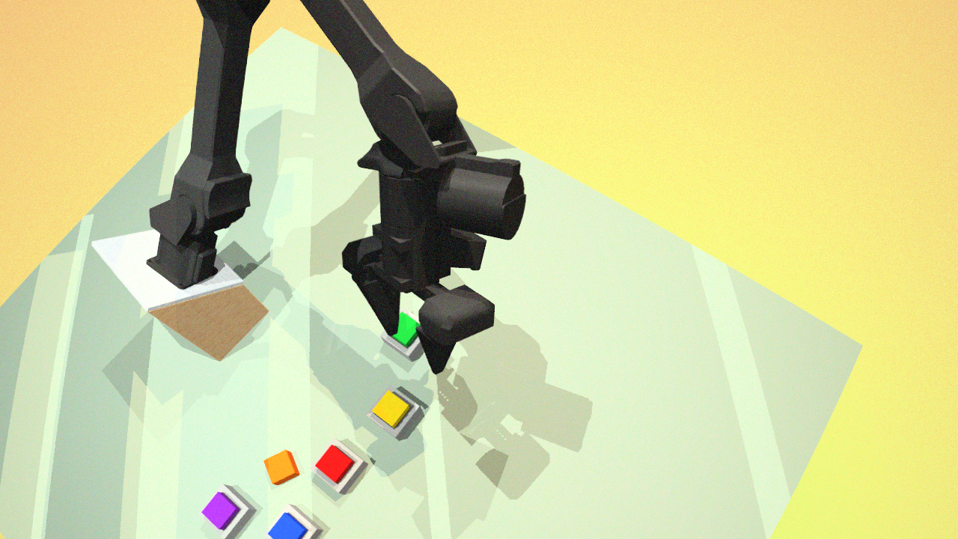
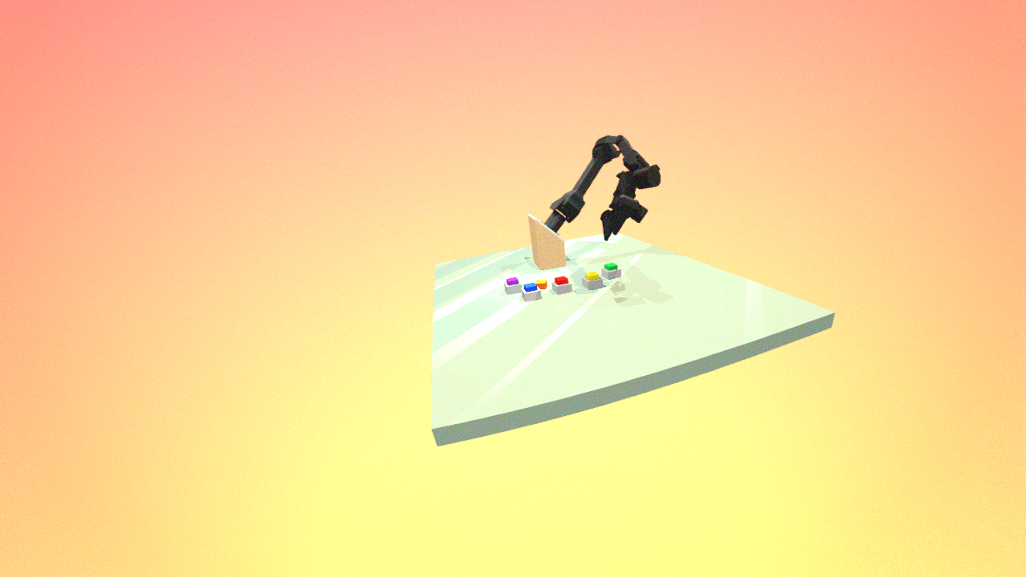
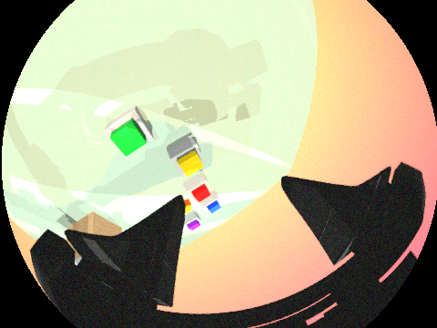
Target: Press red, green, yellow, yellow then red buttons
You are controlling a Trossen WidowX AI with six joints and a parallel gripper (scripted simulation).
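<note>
The red button is 4 cm behind my gripper tip, 15 cm to the right of it and 11 cm below it. Round my gripper tip: yellow button: 2 cm behind, 5 cm to the right, 11 cm below; green button: 6 cm behind, 4 cm to the left, 11 cm below; orange block: 10 cm behind, 19 cm to the right, 13 cm below.
</note>
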